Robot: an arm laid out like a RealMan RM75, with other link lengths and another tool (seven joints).
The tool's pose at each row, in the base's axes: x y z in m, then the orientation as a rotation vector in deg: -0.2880, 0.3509, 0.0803, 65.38, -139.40, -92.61; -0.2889, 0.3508, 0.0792, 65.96, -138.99, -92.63; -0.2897, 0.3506, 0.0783, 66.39, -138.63, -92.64; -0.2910, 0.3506, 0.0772, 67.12, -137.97, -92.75; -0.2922, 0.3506, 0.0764, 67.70, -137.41, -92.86; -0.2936, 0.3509, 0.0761, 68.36, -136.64, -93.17; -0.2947, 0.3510, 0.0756, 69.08, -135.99, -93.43; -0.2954, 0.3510, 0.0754, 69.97, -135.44, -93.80
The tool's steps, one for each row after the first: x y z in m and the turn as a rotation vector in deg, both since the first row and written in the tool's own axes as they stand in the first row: 0.0011, -0.0004, 0.0008, -0.18, 0.26, -0.33; 0.0022, -0.0007, 0.0013, -0.34, 0.49, -0.57; 0.0035, -0.0009, 0.0024, -0.68, 0.85, -0.99; 0.0047, -0.0008, 0.0032, -0.97, 1.13, -1.33; 0.0057, -0.0002, 0.0041, -1.45, 1.42, -1.75; 0.0066, 0.0000, 0.0048, -1.82, 1.66, -2.22; 0.0072, 0.0002, 0.0052, -2.14, 1.77, -2.85
